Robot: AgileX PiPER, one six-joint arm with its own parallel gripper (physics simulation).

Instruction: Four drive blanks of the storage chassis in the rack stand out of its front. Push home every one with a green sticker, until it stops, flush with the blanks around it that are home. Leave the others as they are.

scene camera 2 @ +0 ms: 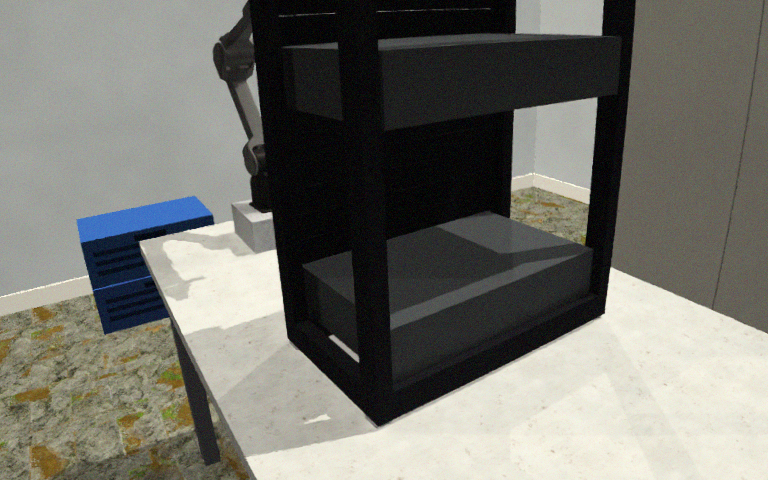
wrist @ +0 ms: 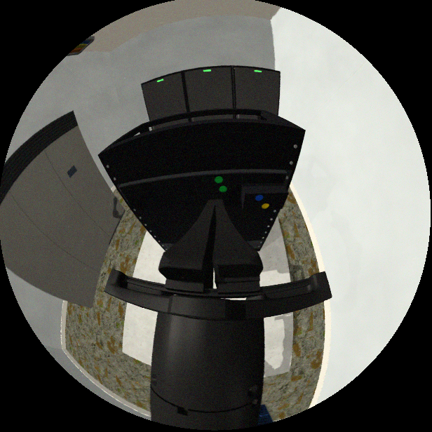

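Observation:
The black rack (scene camera 2: 370,226) (wrist: 293,155) stands upright on the table. In the wrist view the chassis front (wrist: 170,210) is very dark. Two green stickers, the upper (wrist: 218,179) and the lower (wrist: 223,189), sit near its middle; no step shows around their blanks, but the darkness makes their depth hard to tell. To their right, a blue sticker (wrist: 259,198) and a yellow sticker (wrist: 265,206) are on blanks that visibly stand out as a block. My gripper (wrist: 216,207) is shut and empty, its tips appearing just below the lower green sticker; contact cannot be told. The rack hides it in the scene view.
In the scene view, the arm (scene camera 2: 233,56) rises behind the rack's left side. Two dark grey boxes, upper (scene camera 2: 498,79) and lower (scene camera 2: 492,316), sit in the rack. A blue cabinet (scene camera 2: 147,217) stands beyond the white table (scene camera 2: 566,407). Three grey panels (wrist: 209,92) show above the rack.

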